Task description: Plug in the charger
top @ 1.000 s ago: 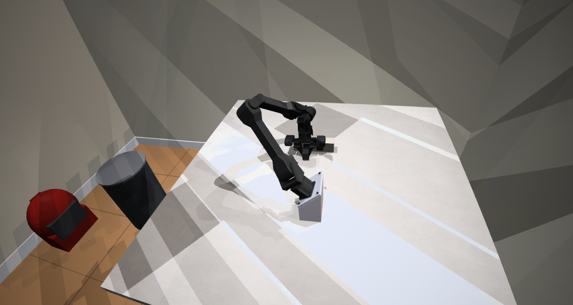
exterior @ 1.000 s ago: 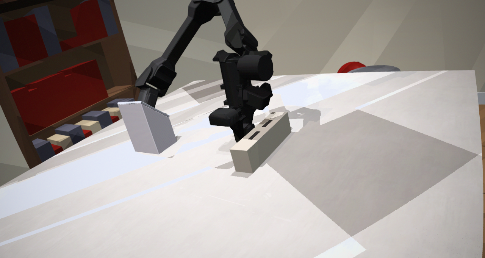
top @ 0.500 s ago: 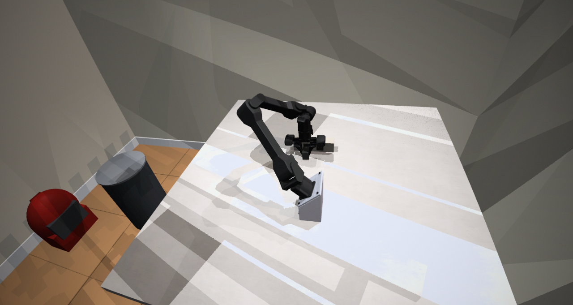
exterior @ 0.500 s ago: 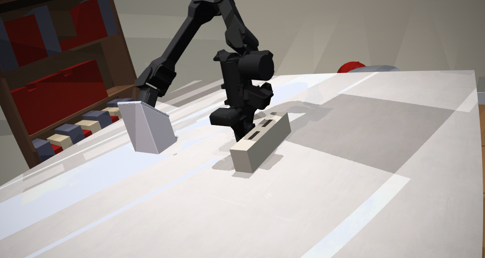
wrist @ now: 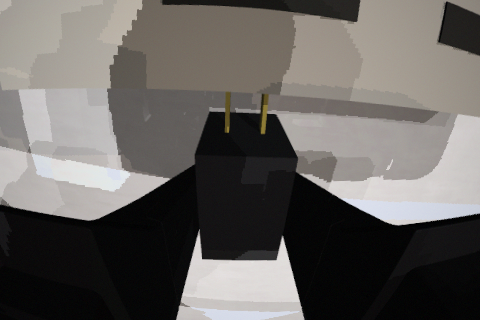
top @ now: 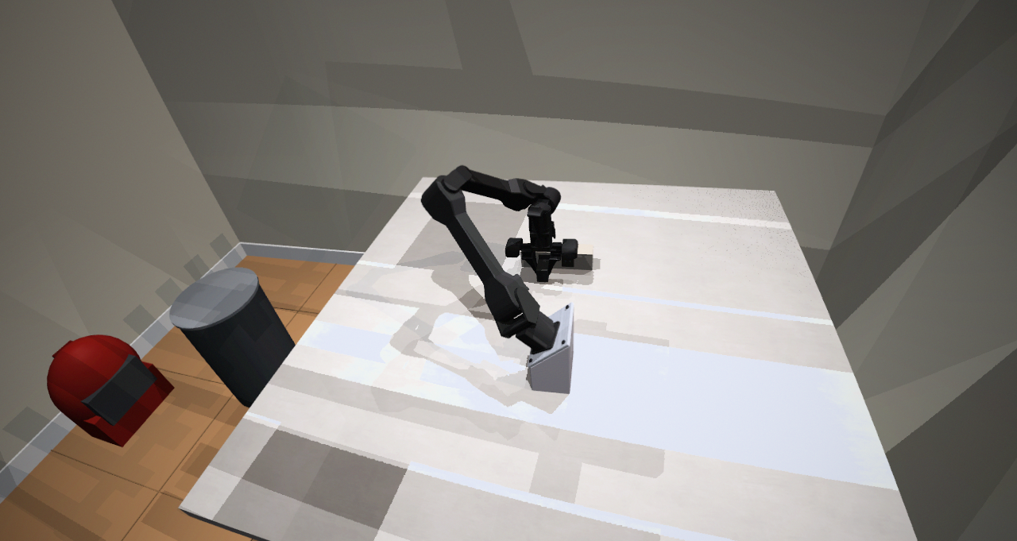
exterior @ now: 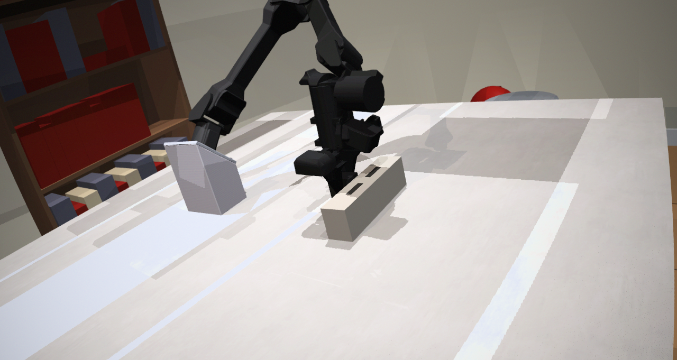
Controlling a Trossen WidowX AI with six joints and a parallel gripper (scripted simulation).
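Now: the black two-prong charger 20 mm ahead of my gripper tip and 10 mm above it.
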